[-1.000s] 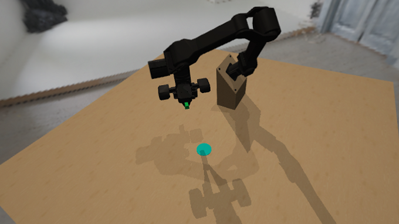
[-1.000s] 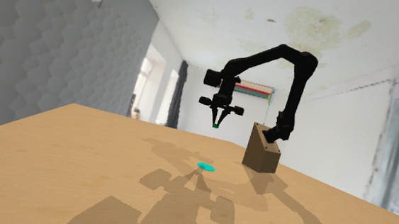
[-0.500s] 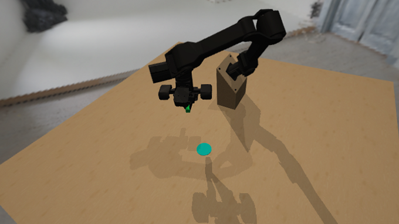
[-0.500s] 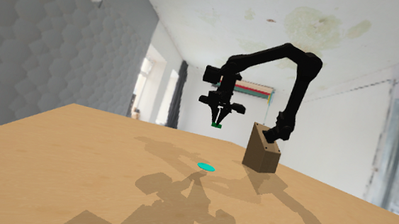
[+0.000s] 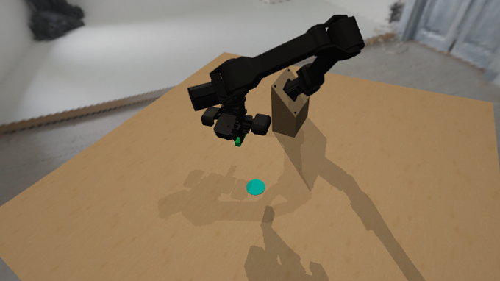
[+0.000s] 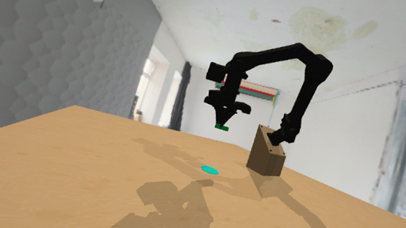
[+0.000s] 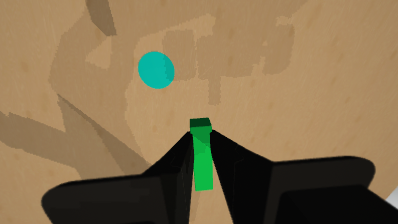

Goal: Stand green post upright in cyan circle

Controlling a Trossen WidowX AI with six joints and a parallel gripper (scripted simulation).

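The cyan circle is 140 mm below my gripper tip, 60 mm to the left of it and 40 mm ahead of it. From my gripper tip the other things lie so: green post 20 mm behind.
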